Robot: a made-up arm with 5 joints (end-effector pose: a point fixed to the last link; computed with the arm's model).
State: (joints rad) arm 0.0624 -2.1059 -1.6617 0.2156 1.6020
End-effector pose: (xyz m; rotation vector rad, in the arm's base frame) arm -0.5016 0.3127 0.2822 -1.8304 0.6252 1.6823
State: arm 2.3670 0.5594 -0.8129 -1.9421 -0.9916
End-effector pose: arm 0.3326 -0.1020 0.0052 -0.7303 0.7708 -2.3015
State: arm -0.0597 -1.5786 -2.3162 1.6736 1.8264
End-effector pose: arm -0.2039 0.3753 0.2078 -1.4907 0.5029 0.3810
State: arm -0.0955 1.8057 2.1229 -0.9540 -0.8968
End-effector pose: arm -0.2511 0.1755 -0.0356 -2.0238 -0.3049 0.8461
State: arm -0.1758 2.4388 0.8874 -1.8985 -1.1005
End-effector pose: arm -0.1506 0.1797 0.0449 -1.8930 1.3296 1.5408
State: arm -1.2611 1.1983 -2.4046 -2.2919 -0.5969
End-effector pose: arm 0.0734 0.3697 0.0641 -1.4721 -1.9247 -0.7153
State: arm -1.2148 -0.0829 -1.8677 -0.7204 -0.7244
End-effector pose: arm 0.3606 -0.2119 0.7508 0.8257 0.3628 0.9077
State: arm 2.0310 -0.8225 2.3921 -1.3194 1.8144
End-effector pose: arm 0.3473 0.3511 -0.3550 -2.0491 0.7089 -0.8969
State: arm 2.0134 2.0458 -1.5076 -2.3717 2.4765
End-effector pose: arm -0.2273 -0.2835 -0.1275 -0.0548 -1.2863 0.2232
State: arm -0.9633 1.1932 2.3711 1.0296 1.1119
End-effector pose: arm -0.2667 -0.4931 0.4085 -0.7920 -1.4047 2.2144
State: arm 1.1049 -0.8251 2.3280 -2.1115 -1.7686
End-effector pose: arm 0.0178 -0.5072 -0.4111 1.1924 2.0157 -0.6568
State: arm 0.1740 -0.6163 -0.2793 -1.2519 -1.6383
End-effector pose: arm 0.4063 -0.5520 0.2882 1.4503 0.2454 1.0968
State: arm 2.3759 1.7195 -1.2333 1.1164 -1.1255
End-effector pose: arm 0.6350 0.1401 -0.6148 -1.5129 1.7538 0.0287
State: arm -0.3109 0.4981 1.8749 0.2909 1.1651
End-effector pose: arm -0.3750 0.1085 -0.1239 -1.3473 -1.5691 0.0478
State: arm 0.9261 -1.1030 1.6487 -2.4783 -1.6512
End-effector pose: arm -0.2669 -0.3836 -0.3075 2.0766 1.7529 -1.1376
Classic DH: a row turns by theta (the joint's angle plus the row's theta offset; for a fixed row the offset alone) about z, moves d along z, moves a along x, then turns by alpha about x. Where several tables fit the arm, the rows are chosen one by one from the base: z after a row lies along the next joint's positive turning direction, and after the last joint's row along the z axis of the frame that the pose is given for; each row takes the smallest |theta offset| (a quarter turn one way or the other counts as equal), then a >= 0, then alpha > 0; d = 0 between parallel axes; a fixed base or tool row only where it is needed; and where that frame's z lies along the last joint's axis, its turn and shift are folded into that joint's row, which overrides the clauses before.
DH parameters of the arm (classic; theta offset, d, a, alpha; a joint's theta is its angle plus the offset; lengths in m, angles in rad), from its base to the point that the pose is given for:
base (fixed): 1.5708 0.0328 0 1.5708
joint 1: 0 0.0442 -0.1889 -1.5708
joint 2: 0 0.1613 -0.0787 -1.5708
joint 3: -1.5708 0.0505 0.1554 1.5708
joint 4: -1.5708 -0.1019 0.0708 1.5708
joint 5: -1.2907 0 -0.0828 3.1416
tool (fixed): -1.2907 0.5033 0 0

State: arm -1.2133 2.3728 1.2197 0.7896 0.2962
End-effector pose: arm 0.0266 0.0240 0.8613 0.1063 -0.1284 2.6022
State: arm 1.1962 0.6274 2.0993 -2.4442 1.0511
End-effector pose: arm 0.4552 -0.2911 -0.1520 -1.2036 1.4441 -1.6861
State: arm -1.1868 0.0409 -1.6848 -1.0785 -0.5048
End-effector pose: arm 0.4952 -0.0756 0.6111 0.7219 0.9704 0.7173
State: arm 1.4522 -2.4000 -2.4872 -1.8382 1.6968
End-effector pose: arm -0.4141 -0.2594 -0.2731 2.6534 1.1695 -1.1201
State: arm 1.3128 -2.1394 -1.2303 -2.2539 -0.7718
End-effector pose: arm 0.0370 -0.2313 -0.4287 3.0243 -0.7459 0.1436
